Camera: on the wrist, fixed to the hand. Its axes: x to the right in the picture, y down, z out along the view.
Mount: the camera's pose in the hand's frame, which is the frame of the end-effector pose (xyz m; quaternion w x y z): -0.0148 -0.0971 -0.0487 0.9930 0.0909 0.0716 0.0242
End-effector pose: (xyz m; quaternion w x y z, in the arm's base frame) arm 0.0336 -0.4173 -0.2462 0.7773 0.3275 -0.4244 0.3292
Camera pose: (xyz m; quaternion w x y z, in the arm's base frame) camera 0.1257 -0.4376 -0.3022 0.7645 0.3620 -0.3438 0.4077
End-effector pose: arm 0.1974 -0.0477 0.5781 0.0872 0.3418 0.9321 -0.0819
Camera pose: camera 0.1401 -0.1197 0.6377 0.0092 -0.3758 -0.9161 0.1395
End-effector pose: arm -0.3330 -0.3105 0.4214 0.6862 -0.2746 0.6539 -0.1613
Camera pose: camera -0.3690 -0.3874 0.4908 0.6635 -0.1829 0.6905 -0.2227
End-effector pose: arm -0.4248 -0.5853 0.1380 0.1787 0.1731 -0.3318 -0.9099
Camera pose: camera -0.4111 -0.5357 0.0412 0.2075 0.2453 -0.4036 -0.8567
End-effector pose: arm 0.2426 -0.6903 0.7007 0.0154 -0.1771 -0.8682 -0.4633
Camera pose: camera 0.2185 -0.7834 0.6481 0.1048 -0.1623 -0.8988 -0.3934
